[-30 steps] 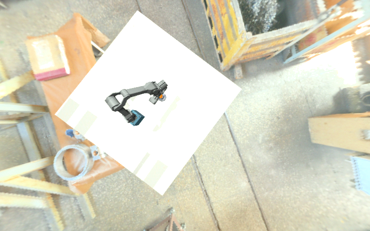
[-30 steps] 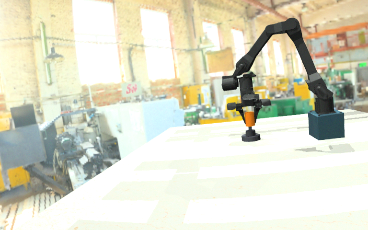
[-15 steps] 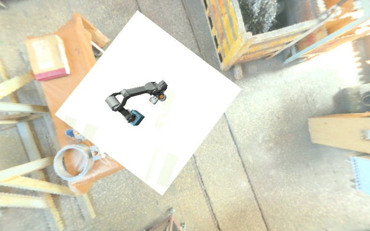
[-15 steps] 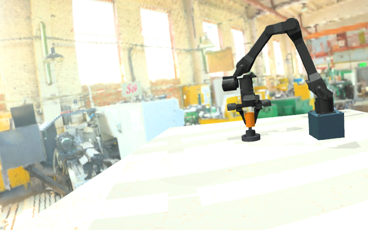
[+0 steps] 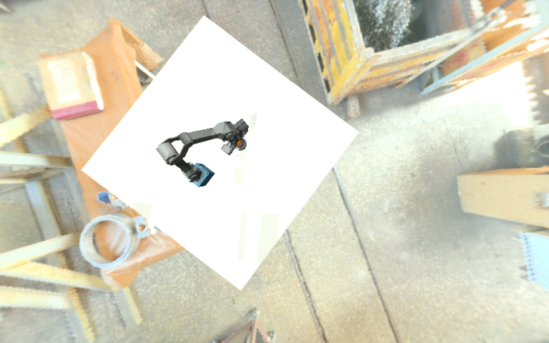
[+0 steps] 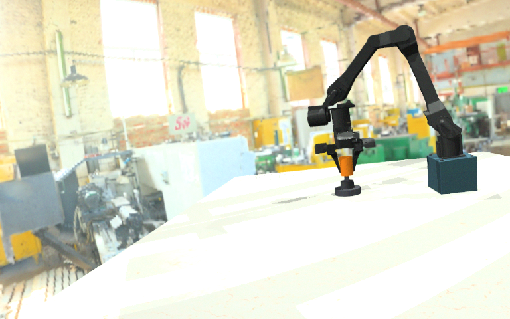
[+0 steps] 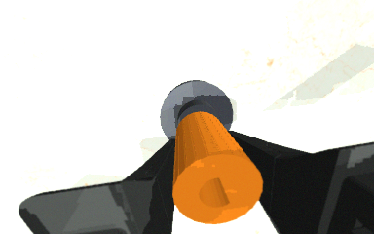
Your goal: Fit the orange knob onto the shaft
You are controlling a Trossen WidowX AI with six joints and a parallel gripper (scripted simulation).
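Right now the orange knob is 20 mm above my gripper tip. Round my gripper tip: round pedestal 40 mm below.
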